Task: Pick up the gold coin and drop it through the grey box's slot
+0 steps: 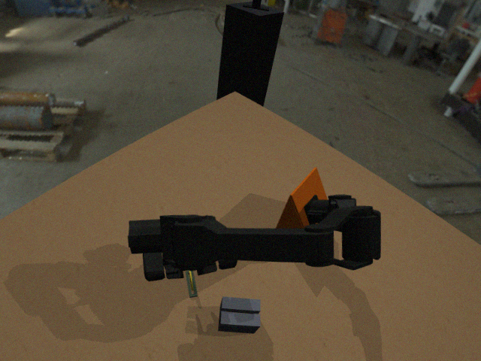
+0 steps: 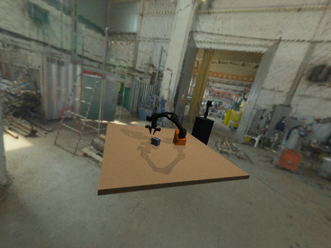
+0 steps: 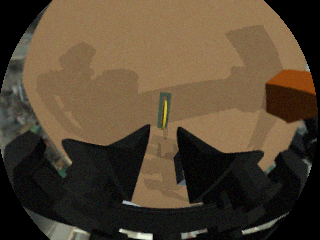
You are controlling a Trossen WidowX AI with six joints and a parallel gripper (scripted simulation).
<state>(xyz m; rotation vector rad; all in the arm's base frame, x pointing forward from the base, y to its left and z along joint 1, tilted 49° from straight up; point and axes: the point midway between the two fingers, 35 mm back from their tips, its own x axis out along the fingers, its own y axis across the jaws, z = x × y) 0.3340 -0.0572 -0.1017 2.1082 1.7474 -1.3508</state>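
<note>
The gold coin lies 4 cm below my gripper tip.
</note>
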